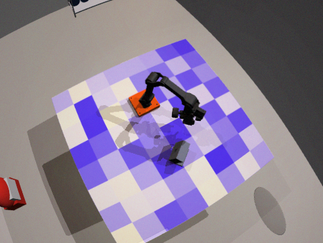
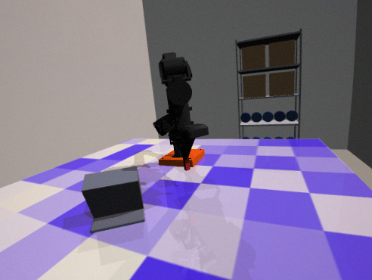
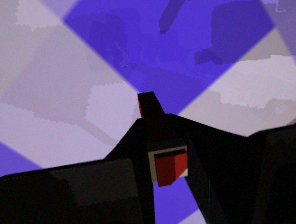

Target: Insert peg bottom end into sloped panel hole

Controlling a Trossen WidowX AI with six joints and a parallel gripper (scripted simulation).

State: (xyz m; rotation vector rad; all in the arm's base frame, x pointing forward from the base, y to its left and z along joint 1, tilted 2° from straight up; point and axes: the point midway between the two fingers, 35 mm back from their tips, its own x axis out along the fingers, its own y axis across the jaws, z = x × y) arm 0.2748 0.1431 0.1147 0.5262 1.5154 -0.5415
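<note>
My gripper tip is 16 cm short of the grey sloped panel, 14 cm to the left of it and 5 cm above it. Round my gripper tip: red peg: 2 cm above.
</note>
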